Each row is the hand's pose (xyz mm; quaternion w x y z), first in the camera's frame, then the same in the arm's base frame.
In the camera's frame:
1: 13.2 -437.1 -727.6 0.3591 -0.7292 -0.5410 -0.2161
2: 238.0 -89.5 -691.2 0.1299 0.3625 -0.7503 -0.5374
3: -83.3 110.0 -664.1 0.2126 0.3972 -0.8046 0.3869
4: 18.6 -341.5 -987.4 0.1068 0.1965 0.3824 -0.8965
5: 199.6 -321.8 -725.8 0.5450 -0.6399 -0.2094 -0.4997
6: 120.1 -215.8 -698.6 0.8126 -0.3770 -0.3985 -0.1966
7: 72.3 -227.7 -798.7 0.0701 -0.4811 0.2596 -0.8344
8: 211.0 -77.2 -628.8 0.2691 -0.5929 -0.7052 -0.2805
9: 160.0 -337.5 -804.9 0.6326 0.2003 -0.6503 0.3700
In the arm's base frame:
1: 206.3 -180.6 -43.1 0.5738 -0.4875 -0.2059 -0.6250
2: 467.3 -200.4 279.7 0.2902 -0.2633 0.4100 0.8236
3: 217.1 -6.0 488.0 0.0504 -0.2188 0.9671 0.1197
4: 340.0 61.3 -59.0 0.1675 -0.4001 -0.7362 0.5195
5: 395.8 -231.1 54.7 0.6532 -0.2123 0.1740 -0.7057
6: 338.1 -181.0 166.3 0.7716 0.0689 -0.2283 -0.5897
7: 334.7 -80.6 117.9 0.1660 -0.2005 0.7528 -0.6046
8: 420.4 -234.8 317.0 0.3955 -0.4535 -0.3230 -0.7305
9: 390.1 -153.0 10.7 0.4087 0.3202 -0.8390 -0.1628

